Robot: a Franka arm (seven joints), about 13 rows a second.
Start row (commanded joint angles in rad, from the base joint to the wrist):
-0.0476 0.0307 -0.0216 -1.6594 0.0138 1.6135 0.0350
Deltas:
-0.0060 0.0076 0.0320 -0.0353 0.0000 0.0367 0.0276
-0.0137 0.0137 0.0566 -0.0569 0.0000 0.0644 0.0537
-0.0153 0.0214 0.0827 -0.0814 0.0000 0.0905 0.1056
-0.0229 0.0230 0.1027 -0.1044 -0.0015 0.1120 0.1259
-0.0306 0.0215 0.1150 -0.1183 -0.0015 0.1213 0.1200
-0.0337 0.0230 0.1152 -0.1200 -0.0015 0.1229 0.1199
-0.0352 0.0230 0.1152 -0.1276 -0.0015 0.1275 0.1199
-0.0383 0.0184 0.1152 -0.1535 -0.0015 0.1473 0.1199
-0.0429 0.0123 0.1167 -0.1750 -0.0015 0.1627 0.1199
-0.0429 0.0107 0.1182 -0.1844 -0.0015 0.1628 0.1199
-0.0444 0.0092 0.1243 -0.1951 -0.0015 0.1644 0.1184
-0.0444 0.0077 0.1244 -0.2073 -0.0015 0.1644 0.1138
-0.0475 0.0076 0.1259 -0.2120 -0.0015 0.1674 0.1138
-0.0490 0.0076 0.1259 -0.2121 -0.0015 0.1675 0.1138
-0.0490 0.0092 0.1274 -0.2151 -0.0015 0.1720 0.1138
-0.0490 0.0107 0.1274 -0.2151 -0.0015 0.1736 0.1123
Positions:
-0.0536 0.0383 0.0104 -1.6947 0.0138 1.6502 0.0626
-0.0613 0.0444 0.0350 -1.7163 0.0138 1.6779 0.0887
-0.0629 0.0521 0.0611 -1.7408 0.0138 1.7040 0.1406
-0.0705 0.0537 0.0811 -1.7638 0.0123 1.7255 0.1609
-0.0782 0.0522 0.0934 -1.7777 0.0123 1.7348 0.1550
-0.0813 0.0537 0.0936 -1.7794 0.0123 1.7364 0.1549
-0.0828 0.0537 0.0936 -1.7870 0.0123 1.7410 0.1549
-0.0859 0.0491 0.0936 -1.8129 0.0123 1.7608 0.1549
-0.0905 0.0430 0.0951 -1.8344 0.0123 1.7762 0.1549
-0.0905 0.0414 0.0966 -1.8438 0.0123 1.7763 0.1549
-0.0920 0.0399 0.1027 -1.8545 0.0123 1.7779 0.1534
-0.0920 0.0384 0.1028 -1.8667 0.0123 1.7779 0.1488
-0.0951 0.0383 0.1043 -1.8714 0.0123 1.7809 0.1488
-0.0966 0.0383 0.1043 -1.8715 0.0123 1.7810 0.1488
-0.0966 0.0399 0.1058 -1.8745 0.0123 1.7855 0.1488
-0.0966 0.0414 0.1058 -1.8745 0.0123 1.7871 0.1473

